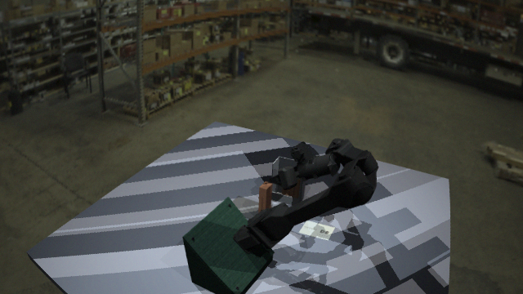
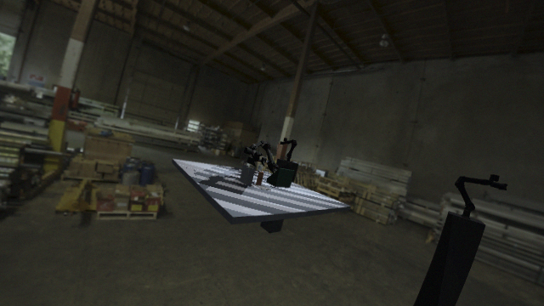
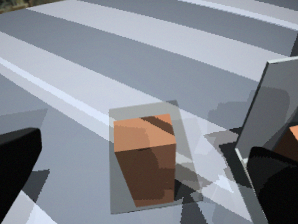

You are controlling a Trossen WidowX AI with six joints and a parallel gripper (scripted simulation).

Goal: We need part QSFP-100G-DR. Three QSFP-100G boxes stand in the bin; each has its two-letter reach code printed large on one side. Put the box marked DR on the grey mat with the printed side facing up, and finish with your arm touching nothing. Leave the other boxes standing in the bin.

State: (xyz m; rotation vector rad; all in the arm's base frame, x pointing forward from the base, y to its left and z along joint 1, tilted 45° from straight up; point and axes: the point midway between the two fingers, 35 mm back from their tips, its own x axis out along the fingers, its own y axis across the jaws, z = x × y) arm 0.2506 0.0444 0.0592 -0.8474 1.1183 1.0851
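Now: gripper tip 160 mm above the grey mat and 100 mm to the right of it. The rest, counted from my gripper tip: white card 170 mm below, 150 mm to the right.
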